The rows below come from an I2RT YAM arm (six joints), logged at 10 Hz.
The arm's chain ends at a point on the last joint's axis. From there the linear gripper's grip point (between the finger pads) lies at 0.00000 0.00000 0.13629 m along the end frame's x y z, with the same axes.
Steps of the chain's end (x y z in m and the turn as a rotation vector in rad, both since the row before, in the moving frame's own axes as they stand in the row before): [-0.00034 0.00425 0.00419 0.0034 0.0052 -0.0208]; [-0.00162 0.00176 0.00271 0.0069 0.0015 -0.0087]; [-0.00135 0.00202 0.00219 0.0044 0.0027 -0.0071]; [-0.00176 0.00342 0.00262 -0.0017 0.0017 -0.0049]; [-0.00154 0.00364 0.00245 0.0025 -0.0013 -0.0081]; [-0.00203 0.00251 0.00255 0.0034 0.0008 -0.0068]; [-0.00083 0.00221 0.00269 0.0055 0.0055 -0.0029]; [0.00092 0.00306 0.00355 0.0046 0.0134 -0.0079]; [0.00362 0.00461 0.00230 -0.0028 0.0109 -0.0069]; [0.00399 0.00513 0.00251 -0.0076 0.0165 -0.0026]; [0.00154 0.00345 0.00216 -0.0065 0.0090 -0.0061]
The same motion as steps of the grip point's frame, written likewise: [0.00036 0.00378 0.00419 0.0034 0.0052 -0.0208]; [-0.00142 0.00082 0.00271 0.0069 0.0015 -0.0087]; [-0.00098 0.00142 0.00219 0.0044 0.0027 -0.0071]; [-0.00153 0.00365 0.00262 -0.0017 0.0017 -0.0049]; [-0.00172 0.00330 0.00245 0.0025 -0.0013 -0.0081]; [-0.00192 0.00205 0.00255 0.0034 0.0008 -0.0068]; [-0.00008 0.00146 0.00269 0.0055 0.0055 -0.0029]; [0.00274 0.00243 0.00354 0.0046 0.0134 -0.0079]; [0.00511 0.00499 0.00229 -0.0028 0.0109 -0.0069]; [0.00624 0.00616 0.00249 -0.0076 0.0165 -0.0026]; [0.00277 0.00433 0.00215 -0.0065 0.0090 -0.0061]
